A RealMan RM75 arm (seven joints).
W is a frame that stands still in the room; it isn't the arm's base.
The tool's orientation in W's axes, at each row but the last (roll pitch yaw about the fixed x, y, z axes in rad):
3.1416, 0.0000, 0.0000
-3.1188, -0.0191, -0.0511
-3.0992, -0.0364, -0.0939
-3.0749, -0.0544, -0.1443
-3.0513, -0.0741, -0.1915
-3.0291, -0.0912, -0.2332
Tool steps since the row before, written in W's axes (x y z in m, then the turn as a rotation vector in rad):
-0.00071, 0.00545, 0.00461, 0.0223, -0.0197, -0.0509
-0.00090, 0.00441, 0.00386, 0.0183, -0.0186, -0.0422
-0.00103, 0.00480, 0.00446, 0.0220, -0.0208, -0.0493
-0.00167, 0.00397, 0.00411, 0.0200, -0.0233, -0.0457
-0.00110, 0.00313, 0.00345, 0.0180, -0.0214, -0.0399
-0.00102, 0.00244, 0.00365, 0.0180, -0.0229, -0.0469
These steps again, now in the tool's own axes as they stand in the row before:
-0.00071, -0.00545, -0.00461, 0.0223, 0.0197, 0.0509
-0.00105, -0.00445, -0.00378, 0.0184, 0.0186, 0.0421
-0.00131, -0.00487, -0.00431, 0.0220, 0.0208, 0.0493
-0.00200, -0.00396, -0.00397, 0.0206, 0.0233, 0.0454
-0.00142, -0.00317, -0.00329, 0.0187, 0.0212, 0.0396
-0.00122, -0.00255, -0.00351, 0.0184, 0.0235, 0.0464

